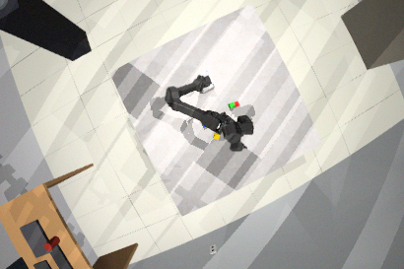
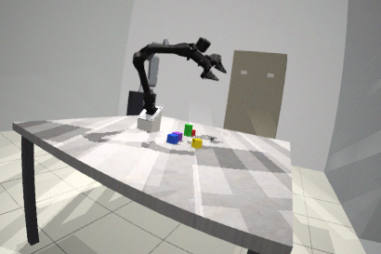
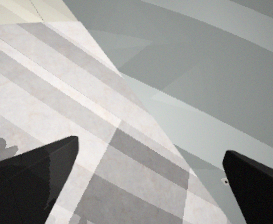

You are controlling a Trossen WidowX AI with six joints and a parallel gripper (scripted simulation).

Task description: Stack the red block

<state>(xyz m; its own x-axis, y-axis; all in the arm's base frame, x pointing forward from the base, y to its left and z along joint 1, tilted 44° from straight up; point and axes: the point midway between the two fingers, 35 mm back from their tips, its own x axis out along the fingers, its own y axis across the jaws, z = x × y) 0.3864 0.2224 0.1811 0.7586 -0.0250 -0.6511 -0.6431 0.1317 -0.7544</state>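
Right now the red block is 36 cm below my gripper tip, 19 cm behind it and 10 cm to the left of it. Also, from my gripper tip: purple block: 36 cm below, 17 cm behind, 10 cm to the right; blue block: 36 cm below, 18 cm to the right, 15 cm behind; yellow block: 36 cm below, 13 cm to the right, 3 cm behind.
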